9 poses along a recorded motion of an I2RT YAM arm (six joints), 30 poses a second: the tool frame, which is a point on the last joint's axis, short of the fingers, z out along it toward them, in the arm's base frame.
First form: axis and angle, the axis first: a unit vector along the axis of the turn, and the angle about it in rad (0 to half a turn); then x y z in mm.
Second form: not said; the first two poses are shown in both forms.
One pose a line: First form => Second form
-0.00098 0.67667 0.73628 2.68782 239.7 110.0 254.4 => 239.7 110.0 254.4 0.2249 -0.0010 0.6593 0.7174
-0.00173 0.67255 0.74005 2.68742 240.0 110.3 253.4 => 240.0 110.3 253.4 0.2251 -0.0017 0.6553 0.7211
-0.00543 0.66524 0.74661 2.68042 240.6 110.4 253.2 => 240.6 110.4 253.2 0.2285 -0.0053 0.6476 0.7268
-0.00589 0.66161 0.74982 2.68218 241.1 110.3 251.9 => 241.1 110.3 251.9 0.2277 -0.0057 0.6442 0.7301
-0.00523 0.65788 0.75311 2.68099 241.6 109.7 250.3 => 241.6 109.7 250.3 0.2283 -0.0051 0.6405 0.7332
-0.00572 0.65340 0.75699 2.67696 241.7 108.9 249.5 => 241.7 108.9 249.5 0.2302 -0.0056 0.6358 0.7367
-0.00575 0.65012 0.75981 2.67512 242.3 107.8 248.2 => 242.3 107.8 248.2 0.2311 -0.0056 0.6325 0.7392
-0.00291 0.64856 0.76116 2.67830 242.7 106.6 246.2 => 242.7 106.6 246.2 0.2296 -0.0028 0.6312 0.7408
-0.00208 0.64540 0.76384 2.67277 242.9 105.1 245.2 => 242.9 105.1 245.2 0.2323 -0.0020 0.6278 0.7430
